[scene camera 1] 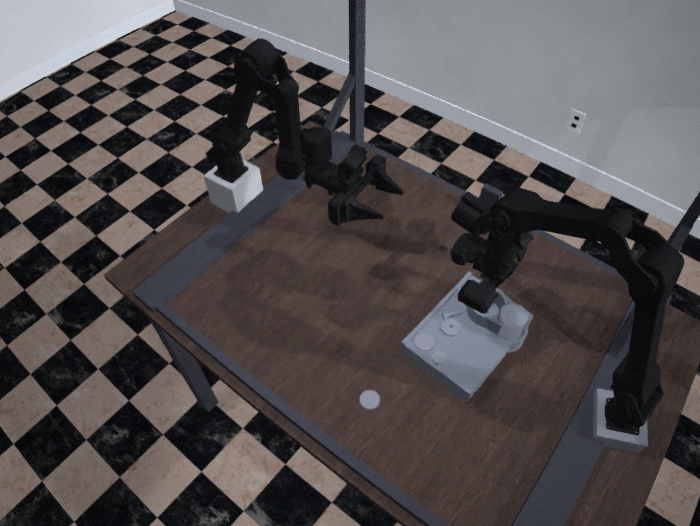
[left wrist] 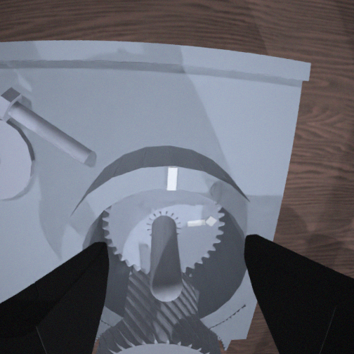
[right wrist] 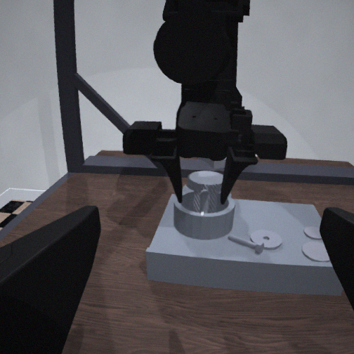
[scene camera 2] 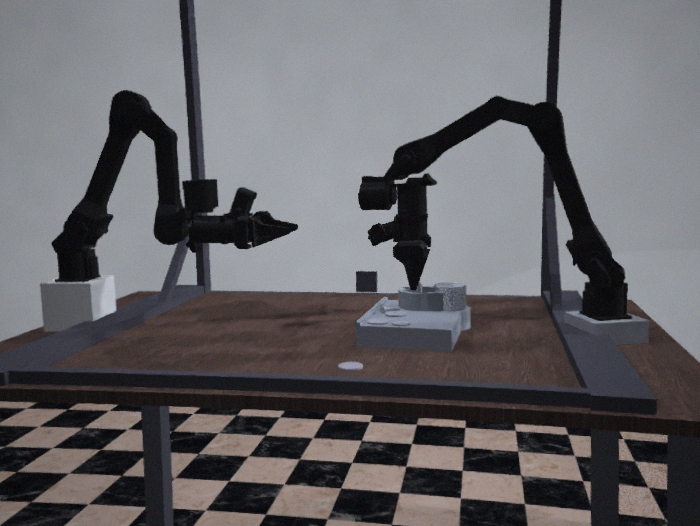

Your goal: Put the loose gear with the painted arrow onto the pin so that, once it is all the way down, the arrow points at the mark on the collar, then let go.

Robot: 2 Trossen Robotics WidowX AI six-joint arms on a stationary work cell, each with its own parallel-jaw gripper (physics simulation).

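Seen in the pictures: left gripper, fingertip midpoint: (scene camera 2: 414,287); right gripper, fingertip midpoint: (scene camera 1: 392,204) (scene camera 2: 294,228); left arm's base at its link origin: (scene camera 1: 622,416) (scene camera 2: 605,315); right arm's base at its link origin: (scene camera 1: 231,171) (scene camera 2: 78,279).
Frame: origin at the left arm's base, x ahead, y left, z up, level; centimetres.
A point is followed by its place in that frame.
The gear with the painted arrow (left wrist: 192,211) lies around the upright pin (left wrist: 166,260) inside the round collar (left wrist: 125,179) (right wrist: 203,222); how far down it sits is hard to tell. In the left wrist view its white arrow points right, while the white mark (left wrist: 172,178) on the collar is at the top, about a quarter turn away. My left gripper (scene camera 1: 479,301) {x 29.8, y -18.4, z 3.6 cm} (scene camera 2: 414,287) {x 29.8, y -18.4, z 3.6 cm} (left wrist: 176,250) (right wrist: 200,202) points down over the collar, partly open and empty, its fingertips on both sides of the gear. My right gripper (scene camera 1: 392,204) {x 52.5, y -27.7, z 15.4 cm} (scene camera 2: 296,227) {x 52.5, y -27.7, z 15.4 cm} (right wrist: 213,219) is open and empty, held level above the table, away from the collar.
The collar stands on a pale base block (scene camera 1: 469,373) {x 30.4, y -2.2, z -0.2 cm} (scene camera 2: 407,338) {x 36.4, y -1.2, z -2.0 cm} (left wrist: 250,125) (right wrist: 240,275). A toothed cylinder (left wrist: 160,305) (right wrist: 205,179) rises beside the pin. A bolt (left wrist: 55,132) (right wrist: 245,243) and flat discs lie on the block. A pale disc (scene camera 1: 369,399) {x 48.2, y 6.6, z -3.6 cm} (scene camera 2: 350,365) {x 48.2, y 6.6, z -3.7 cm} lies on the table.
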